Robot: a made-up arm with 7 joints.
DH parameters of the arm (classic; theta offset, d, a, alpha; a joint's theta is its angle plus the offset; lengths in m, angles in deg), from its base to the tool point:
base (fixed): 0 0.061 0 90
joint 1: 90 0.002 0.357 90
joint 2: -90 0.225 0.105 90
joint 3: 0 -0.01 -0.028 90
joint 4: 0 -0.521 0.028 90
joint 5: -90 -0.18 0.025 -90
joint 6: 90 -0.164 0.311 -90
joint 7: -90 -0.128 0.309 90
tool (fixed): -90 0.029 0 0
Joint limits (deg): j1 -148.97..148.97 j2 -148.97..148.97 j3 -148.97..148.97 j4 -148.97..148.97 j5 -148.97..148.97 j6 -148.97..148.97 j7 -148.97..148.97
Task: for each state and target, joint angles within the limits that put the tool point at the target. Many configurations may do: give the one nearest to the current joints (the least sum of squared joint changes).
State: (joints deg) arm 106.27 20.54 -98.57 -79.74 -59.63 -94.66 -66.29
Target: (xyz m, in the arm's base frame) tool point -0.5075 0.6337 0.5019
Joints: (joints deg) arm 81.56 20.78 -74.90 -78.12 -57.00 -91.82 -48.75
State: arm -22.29 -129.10 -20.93 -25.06 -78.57 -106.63 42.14
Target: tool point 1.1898 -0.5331 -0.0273
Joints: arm -24.93 -141.24 -33.34 -36.68 -54.63 -77.46 54.11
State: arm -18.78 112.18 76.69 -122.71 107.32 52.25 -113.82
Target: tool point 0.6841 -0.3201 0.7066
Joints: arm 34.06 90.42 36.34 -111.75 113.29 53.60 -107.22
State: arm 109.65 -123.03 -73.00 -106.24 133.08 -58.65 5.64
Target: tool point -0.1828 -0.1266 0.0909
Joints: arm 132.72 -141.78 -79.21 -93.58 148.97 -75.36 8.23
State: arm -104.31 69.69 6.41 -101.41 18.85 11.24 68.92
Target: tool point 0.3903 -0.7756 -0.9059
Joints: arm -111.14 111.66 -2.97 -135.50 20.97 10.81 64.06
